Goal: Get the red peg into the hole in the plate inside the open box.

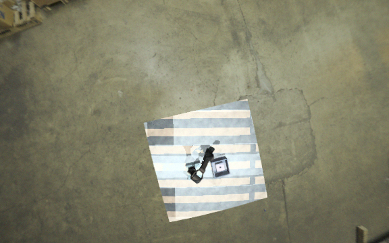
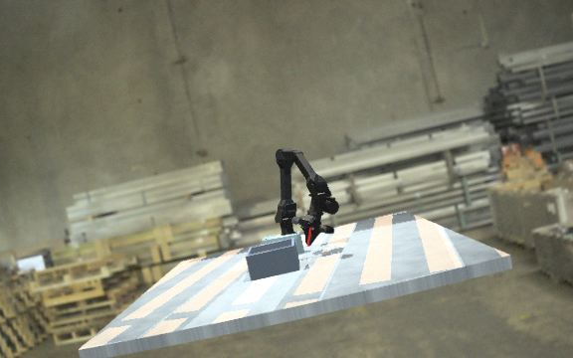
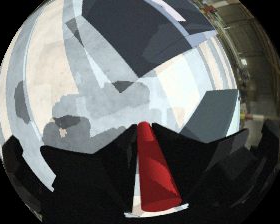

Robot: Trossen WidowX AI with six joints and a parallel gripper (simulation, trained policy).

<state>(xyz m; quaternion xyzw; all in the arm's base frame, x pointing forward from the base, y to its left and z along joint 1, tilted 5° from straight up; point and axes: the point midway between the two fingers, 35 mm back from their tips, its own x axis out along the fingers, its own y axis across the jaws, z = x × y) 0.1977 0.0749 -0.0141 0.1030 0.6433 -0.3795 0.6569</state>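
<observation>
My gripper tip is now 11 cm short of the plate and 16 cm to the left of it. The rest, counted from my gripper tip: red peg: 1 cm to the left, 3 cm above; then dark grey box: 11 cm ahead, 16 cm to the right, 2 cm below.
</observation>
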